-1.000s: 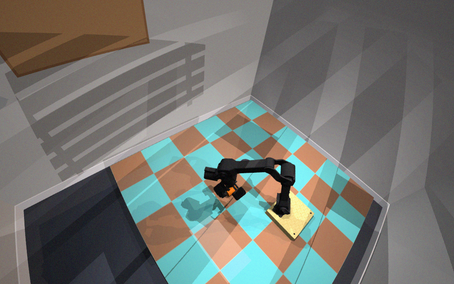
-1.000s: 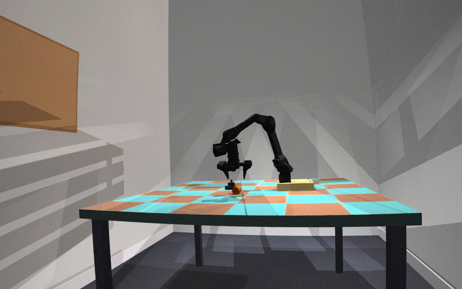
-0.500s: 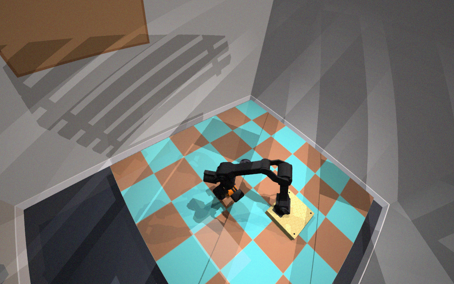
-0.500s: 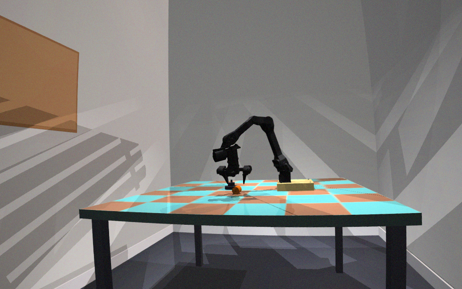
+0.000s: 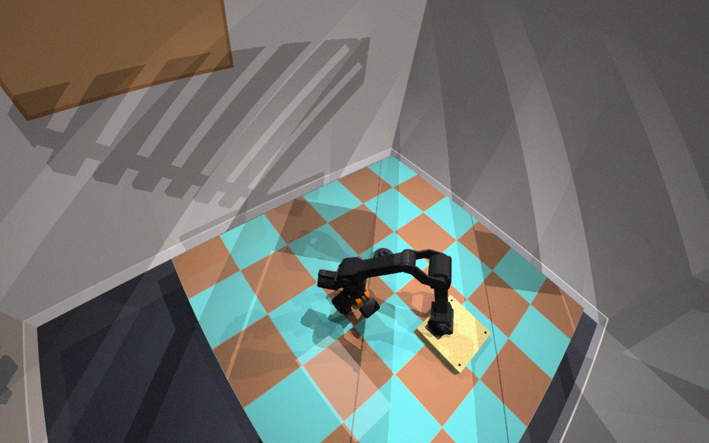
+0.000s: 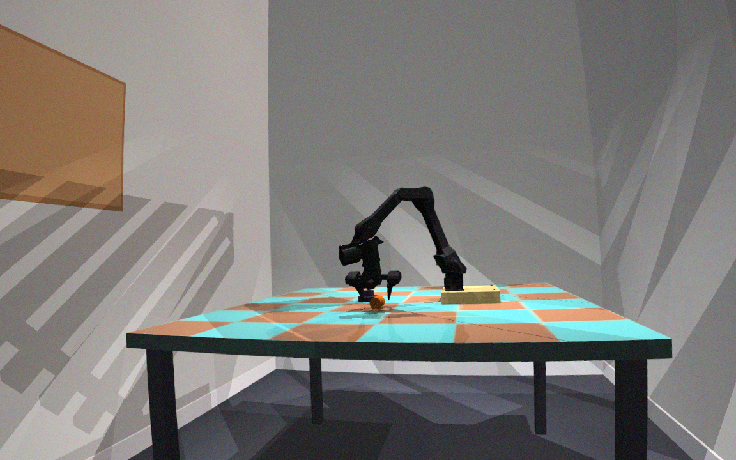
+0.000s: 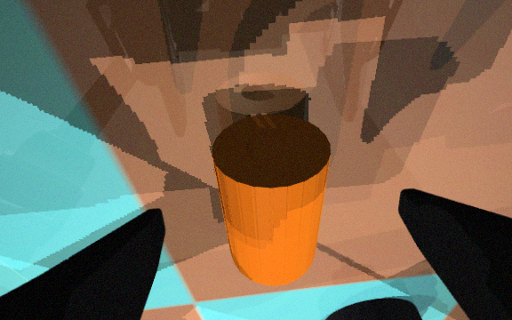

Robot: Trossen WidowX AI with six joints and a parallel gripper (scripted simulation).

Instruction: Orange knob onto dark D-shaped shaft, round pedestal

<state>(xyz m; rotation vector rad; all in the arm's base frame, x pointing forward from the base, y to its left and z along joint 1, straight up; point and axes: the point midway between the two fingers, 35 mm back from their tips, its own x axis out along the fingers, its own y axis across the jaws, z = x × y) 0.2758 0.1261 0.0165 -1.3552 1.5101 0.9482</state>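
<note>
My gripper tip is 10 mm to the left of the orange knob and 10 mm above it. Round my gripper tip: dark round pedestal 210 mm to the right, 60 mm ahead.
</note>
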